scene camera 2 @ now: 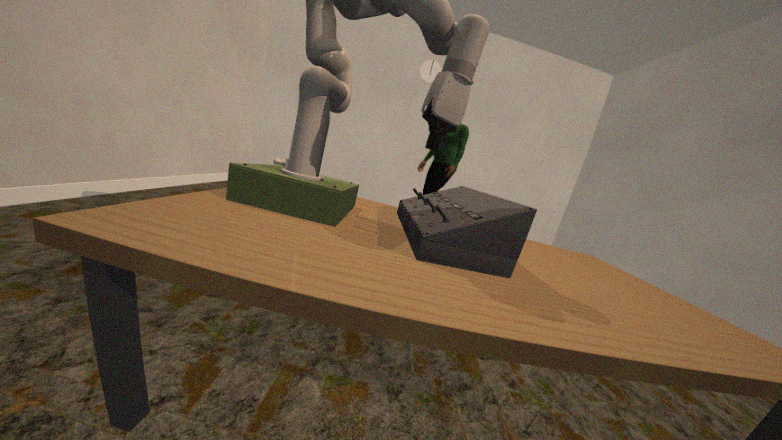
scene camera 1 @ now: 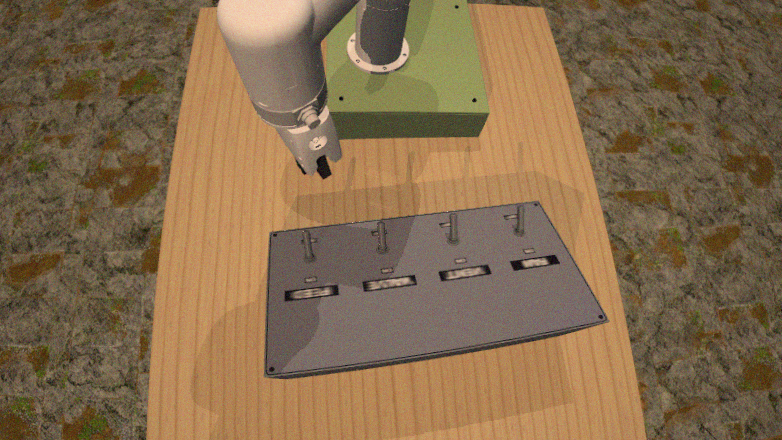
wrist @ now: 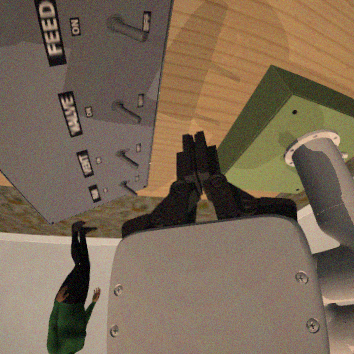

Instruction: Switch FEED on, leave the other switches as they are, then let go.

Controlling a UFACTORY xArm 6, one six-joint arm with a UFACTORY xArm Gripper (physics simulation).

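Places are measured from the arm's base along level axes (x ahead, y left, z up), in metres.
Pixels of known places: gripper, fingertip midpoint: [scene camera 2: 431, 149] [wrist: 196, 144]; arm's base at its link origin: [scene camera 2: 302, 176] [scene camera 1: 377, 51] [wrist: 310, 147].
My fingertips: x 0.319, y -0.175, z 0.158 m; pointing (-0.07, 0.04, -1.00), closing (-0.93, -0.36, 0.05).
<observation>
Ahead of a thing's pixels: the offset from my fingertips to its middle. "spot": to the spot under its first point. Level surfaces: height alone.
The grey sloped switch panel @(dx +0.168, dy +0.139, dz -0.193 m) [scene camera 1: 437, 322] [scene camera 2: 470, 246] [wrist: 25, 100] carries a row of levers. The FEED label @(dx +0.143, dy -0.040, dz -0.132 m) [scene camera 1: 311, 292] [wrist: 52, 37] is at the left end in scene camera 1. The FEED lever @(dx +0.061, dy -0.032, dz -0.144 m) [scene camera 1: 309, 246] [wrist: 130, 30] leans toward its OFF mark @(spot: dx +0.042, dy -0.031, dz -0.181 m) [wrist: 146, 21], away from its ON mark @(spot: dx +0.119, dy -0.037, dz -0.143 m) [wrist: 75, 26]. The VALVE lever @(dx +0.073, dy +0.088, dz -0.144 m) [scene camera 1: 381, 237] [wrist: 129, 112], the VENT lever @(dx +0.084, dy +0.207, dz -0.144 m) [scene camera 1: 452, 228] [wrist: 130, 159] and the fourth lever @(dx +0.096, dy +0.327, dz -0.144 m) [scene camera 1: 520, 221] [wrist: 129, 188] lean the same way. My gripper [scene camera 1: 324, 174] [scene camera 2: 430, 145] [wrist: 196, 144] is shut and empty, above and off the panel's lever-side edge, touching no lever.
The green base block [scene camera 1: 404, 125] [scene camera 2: 289, 197] [wrist: 260, 150] under the arm stands behind the panel on the wooden table @(dz -0.257 m) [scene camera 1: 207, 229] [scene camera 2: 246, 246] [wrist: 250, 40]. A person in a green top [scene camera 2: 456, 145] [wrist: 70, 320] stands beyond the table.
</observation>
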